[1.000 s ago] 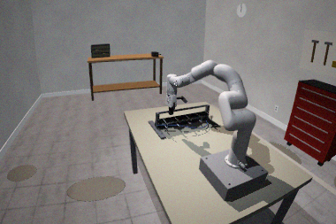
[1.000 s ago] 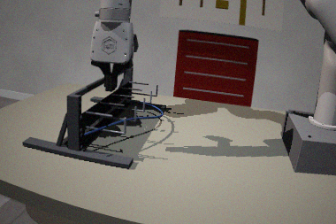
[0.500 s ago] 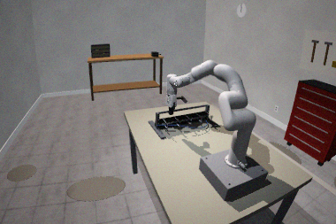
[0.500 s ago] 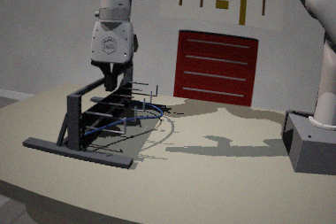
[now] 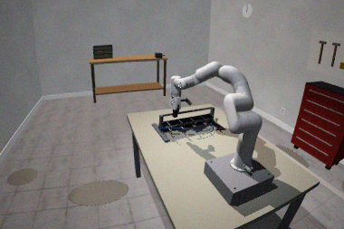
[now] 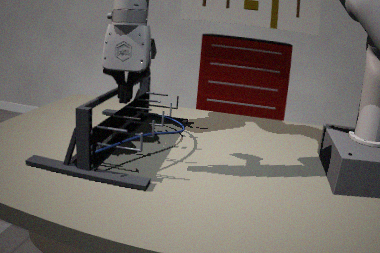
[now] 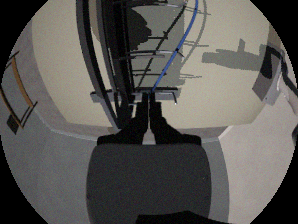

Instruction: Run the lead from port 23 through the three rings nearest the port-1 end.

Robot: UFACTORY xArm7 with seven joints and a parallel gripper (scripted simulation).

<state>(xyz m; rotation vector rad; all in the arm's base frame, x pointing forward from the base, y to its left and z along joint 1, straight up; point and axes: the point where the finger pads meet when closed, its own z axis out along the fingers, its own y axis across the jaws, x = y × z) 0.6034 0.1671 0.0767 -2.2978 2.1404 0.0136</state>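
Now: hand 14 cm to the left of the rack, 10 cm above it and 7 cm short of it.
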